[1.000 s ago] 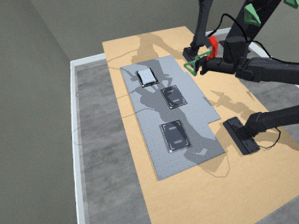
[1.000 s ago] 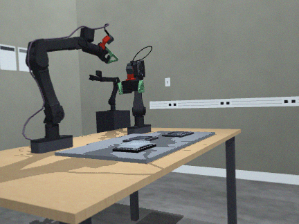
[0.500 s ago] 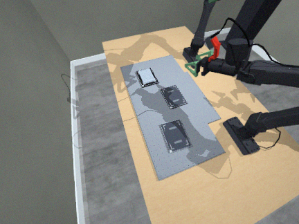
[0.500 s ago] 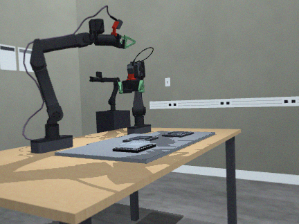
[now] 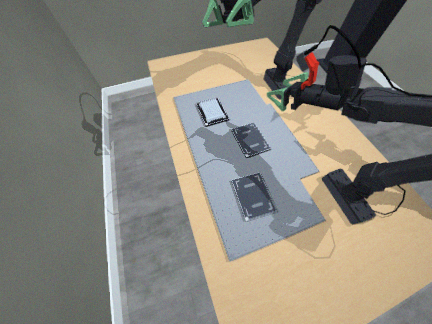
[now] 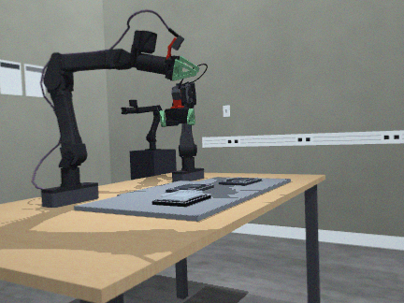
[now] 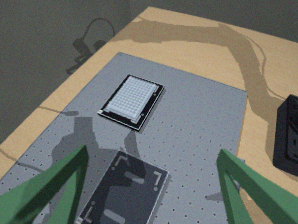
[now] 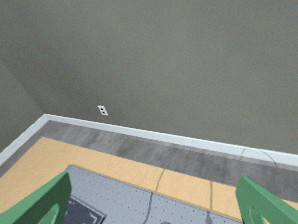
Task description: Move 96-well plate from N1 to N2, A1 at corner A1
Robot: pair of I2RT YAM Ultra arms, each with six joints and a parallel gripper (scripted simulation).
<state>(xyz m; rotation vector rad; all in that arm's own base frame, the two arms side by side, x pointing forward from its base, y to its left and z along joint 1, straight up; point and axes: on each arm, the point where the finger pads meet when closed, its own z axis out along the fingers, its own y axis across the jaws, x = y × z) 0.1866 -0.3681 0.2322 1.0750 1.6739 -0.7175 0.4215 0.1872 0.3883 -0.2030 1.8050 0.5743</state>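
My right gripper is now 410 mm above the 96-well plate and 100 mm to the left of it. Round my right hand: black nest 420 mm below, 100 mm to the right.
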